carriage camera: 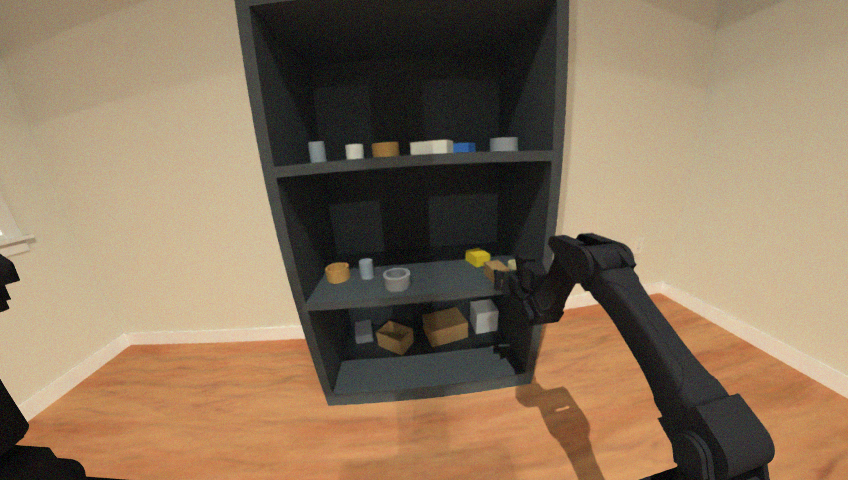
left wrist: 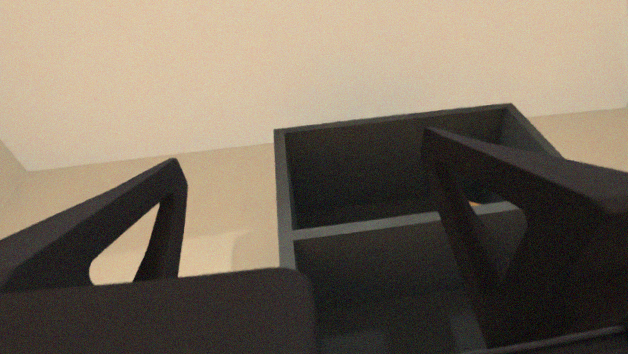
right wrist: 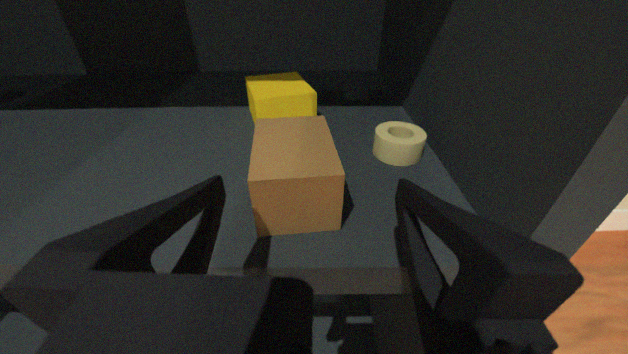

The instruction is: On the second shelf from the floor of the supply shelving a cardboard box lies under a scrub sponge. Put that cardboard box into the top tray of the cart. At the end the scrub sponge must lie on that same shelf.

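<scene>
The carriage camera view shows my right gripper, and so does the right wrist view. In the left wrist view my right gripper is out of frame. On my right gripper, (carriage camera: 503, 272) and (right wrist: 98, 283) are the same spot. On a dark supply shelving, too, (carriage camera: 423, 264) and (right wrist: 113, 113) are one and the same spot.
</scene>
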